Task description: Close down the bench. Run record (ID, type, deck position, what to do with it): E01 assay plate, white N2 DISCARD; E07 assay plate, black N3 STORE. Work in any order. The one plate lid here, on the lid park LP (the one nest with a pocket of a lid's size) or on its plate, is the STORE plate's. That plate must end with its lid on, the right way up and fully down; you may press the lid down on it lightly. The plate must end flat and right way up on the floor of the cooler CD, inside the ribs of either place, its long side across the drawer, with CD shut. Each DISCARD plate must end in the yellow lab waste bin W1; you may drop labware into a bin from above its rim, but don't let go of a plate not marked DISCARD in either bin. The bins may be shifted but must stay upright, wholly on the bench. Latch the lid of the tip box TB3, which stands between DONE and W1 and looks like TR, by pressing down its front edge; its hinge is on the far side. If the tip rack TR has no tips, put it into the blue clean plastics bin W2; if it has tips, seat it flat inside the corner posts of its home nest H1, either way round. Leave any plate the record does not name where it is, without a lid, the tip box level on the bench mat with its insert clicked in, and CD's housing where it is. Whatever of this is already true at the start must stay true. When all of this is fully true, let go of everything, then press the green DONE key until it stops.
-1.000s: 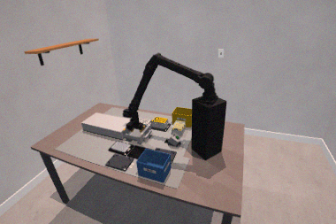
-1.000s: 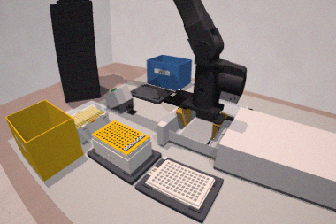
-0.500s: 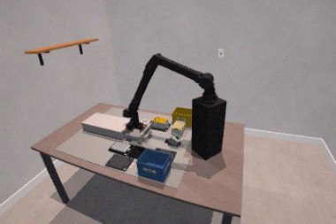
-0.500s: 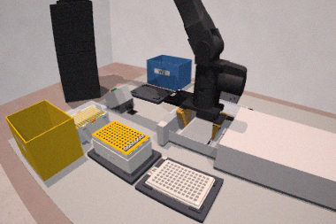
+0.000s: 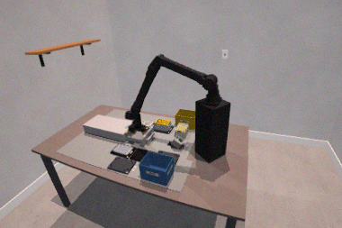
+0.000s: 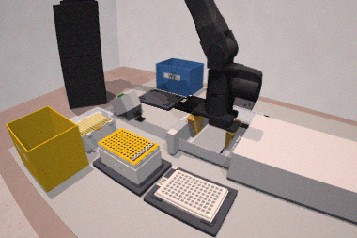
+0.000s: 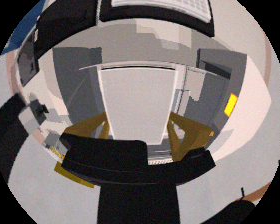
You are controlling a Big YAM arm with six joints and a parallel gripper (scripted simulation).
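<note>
Right now the black plate is right at my hand. Also, from my hand: cooler drawer 3 cm ahead, 1 cm to the left; then plate lid 1 cm above; then tip rack TR 21 cm to the right, 10 cm behind, 3 cm above.
</note>
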